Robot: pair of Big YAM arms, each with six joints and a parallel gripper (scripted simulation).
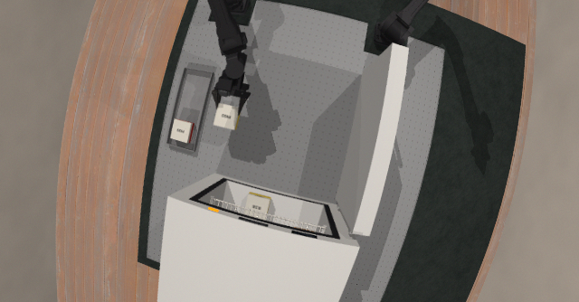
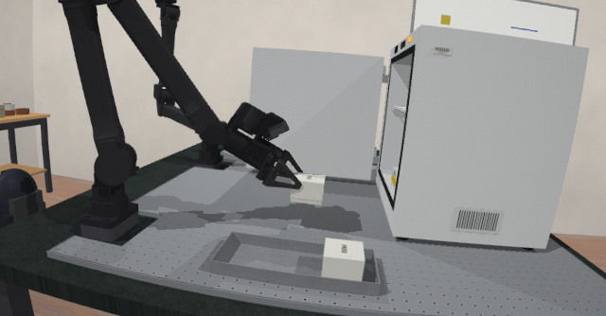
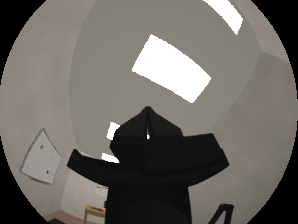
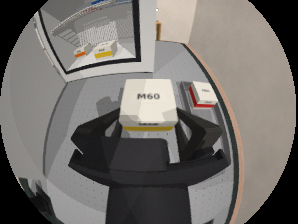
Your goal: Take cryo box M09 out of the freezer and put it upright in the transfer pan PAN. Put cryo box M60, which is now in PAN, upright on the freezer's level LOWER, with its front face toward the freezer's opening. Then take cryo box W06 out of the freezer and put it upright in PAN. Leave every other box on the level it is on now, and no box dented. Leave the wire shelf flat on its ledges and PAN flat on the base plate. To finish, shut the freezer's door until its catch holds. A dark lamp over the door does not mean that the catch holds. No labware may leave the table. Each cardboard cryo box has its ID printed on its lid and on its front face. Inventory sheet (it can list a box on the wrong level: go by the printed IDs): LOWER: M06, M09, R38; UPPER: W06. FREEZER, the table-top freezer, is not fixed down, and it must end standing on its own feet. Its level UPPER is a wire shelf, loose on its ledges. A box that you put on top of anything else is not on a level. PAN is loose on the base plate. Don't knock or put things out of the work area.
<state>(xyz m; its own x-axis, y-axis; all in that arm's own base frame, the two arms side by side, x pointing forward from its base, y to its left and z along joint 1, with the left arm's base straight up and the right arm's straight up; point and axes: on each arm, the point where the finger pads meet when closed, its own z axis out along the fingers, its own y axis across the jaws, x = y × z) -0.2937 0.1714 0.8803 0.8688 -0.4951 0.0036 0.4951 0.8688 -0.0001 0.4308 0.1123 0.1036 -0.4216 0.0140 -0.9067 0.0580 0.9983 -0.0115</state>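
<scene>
My right gripper is now 2 cm short of the white cryo box and 1 cm above it. From my right hand the other things lie so: freezer door: 46 cm to the left, 15 cm above; grey pan: 2 cm ahead, 18 cm to the right, 11 cm below.
</scene>
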